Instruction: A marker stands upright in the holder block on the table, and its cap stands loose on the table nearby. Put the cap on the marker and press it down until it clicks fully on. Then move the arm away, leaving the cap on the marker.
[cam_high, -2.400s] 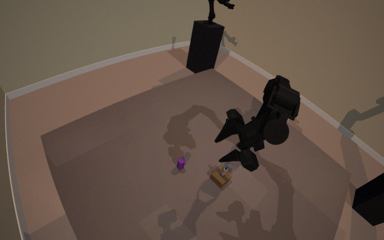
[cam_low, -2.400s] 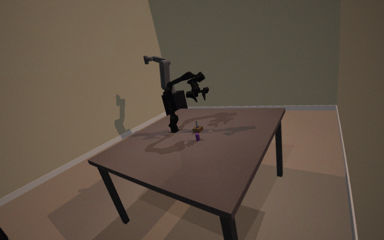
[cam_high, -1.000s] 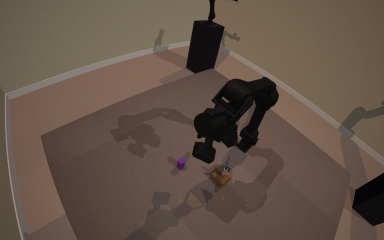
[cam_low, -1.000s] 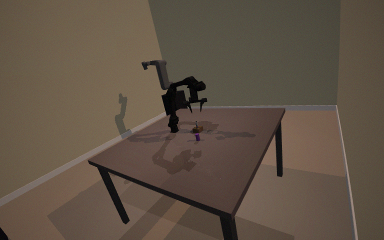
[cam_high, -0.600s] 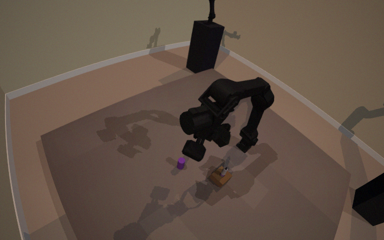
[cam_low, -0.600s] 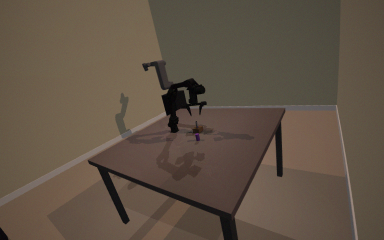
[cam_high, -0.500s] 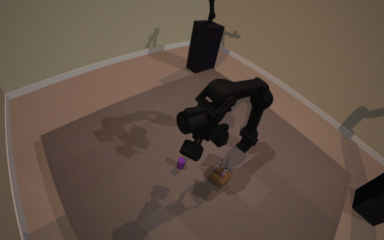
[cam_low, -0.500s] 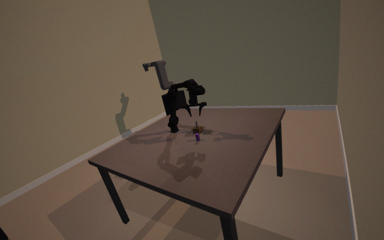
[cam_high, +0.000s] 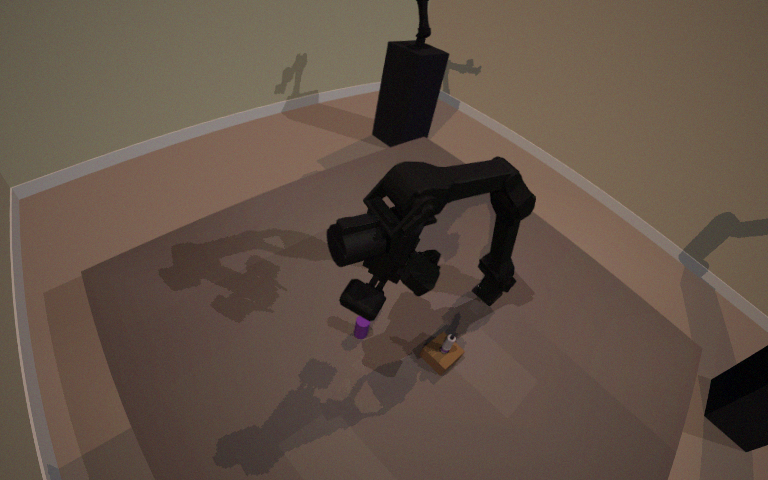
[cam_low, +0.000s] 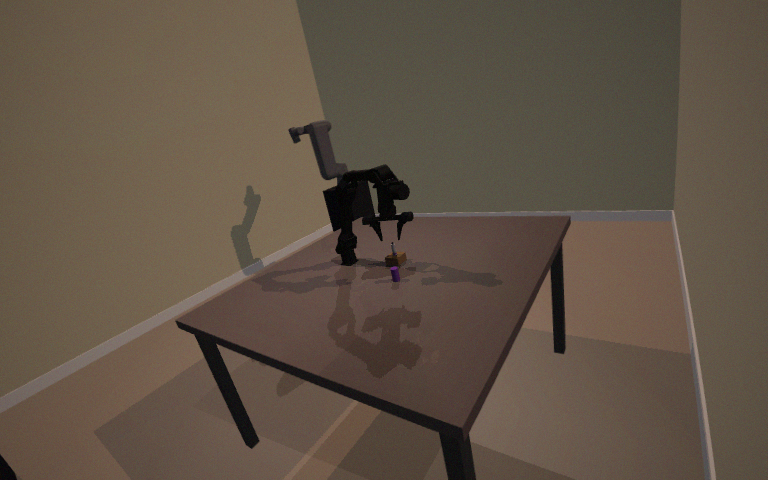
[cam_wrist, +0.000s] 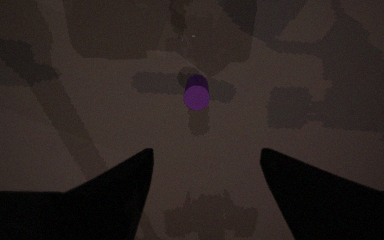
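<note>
My gripper tip is 140 mm above the purple cap and 10 mm to the left of it. Also, from my gripper tip: tan holder block (150 mm to the left, 150 mm below, 100 mm behind); grey marker (150 mm to the left, 100 mm below, 100 mm behind).
</note>
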